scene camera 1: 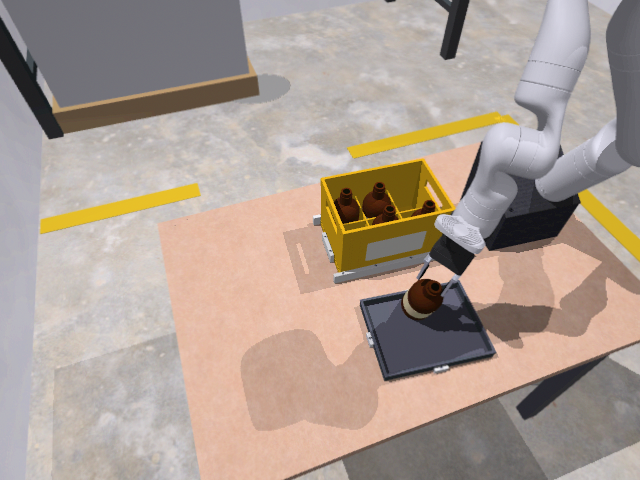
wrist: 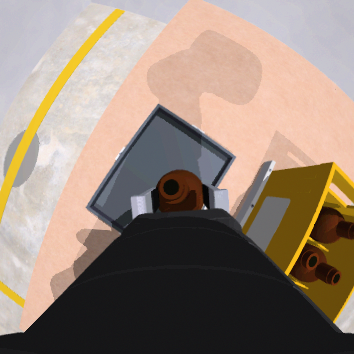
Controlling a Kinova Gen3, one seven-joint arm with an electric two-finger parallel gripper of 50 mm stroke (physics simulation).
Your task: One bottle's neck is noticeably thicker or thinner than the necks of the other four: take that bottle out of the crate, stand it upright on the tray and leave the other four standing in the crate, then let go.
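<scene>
A brown bottle with a pale label is at the tray's crate-side part. It leans, with its neck tilted towards the scene camera. How its base touches the tray is hidden. My gripper is open, its fingers on either side of the bottle's neck and shoulder, holding nothing. The yellow crate stands beyond the tray. In the scene view it holds a left bottle, a rear bottle, a front bottle and a right bottle, all upright.
Light grey brackets line the crate's base. The crate's raised wall is close to the gripper on the side away from the tray's outer edge. A black block stands under the arm at the back right of the table.
</scene>
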